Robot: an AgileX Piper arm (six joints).
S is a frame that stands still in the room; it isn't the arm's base.
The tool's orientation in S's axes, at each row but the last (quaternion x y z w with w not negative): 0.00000, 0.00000, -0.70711, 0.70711; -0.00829, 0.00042, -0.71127, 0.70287; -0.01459, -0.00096, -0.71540, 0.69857; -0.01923, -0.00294, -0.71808, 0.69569
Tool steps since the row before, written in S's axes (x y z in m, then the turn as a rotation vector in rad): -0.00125, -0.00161, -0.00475, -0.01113, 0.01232, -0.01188; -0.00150, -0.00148, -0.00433, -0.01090, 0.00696, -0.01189; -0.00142, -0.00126, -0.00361, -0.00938, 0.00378, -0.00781; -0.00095, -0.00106, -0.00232, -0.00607, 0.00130, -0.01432
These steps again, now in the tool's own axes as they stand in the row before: 0.00161, -0.00125, -0.00475, -0.01232, -0.01113, -0.01188; 0.00145, -0.00143, -0.00436, -0.00696, -0.01084, -0.01195; 0.00121, -0.00132, -0.00366, -0.00373, -0.00932, -0.00791; 0.00102, -0.00086, -0.00237, -0.00156, -0.00578, -0.01441
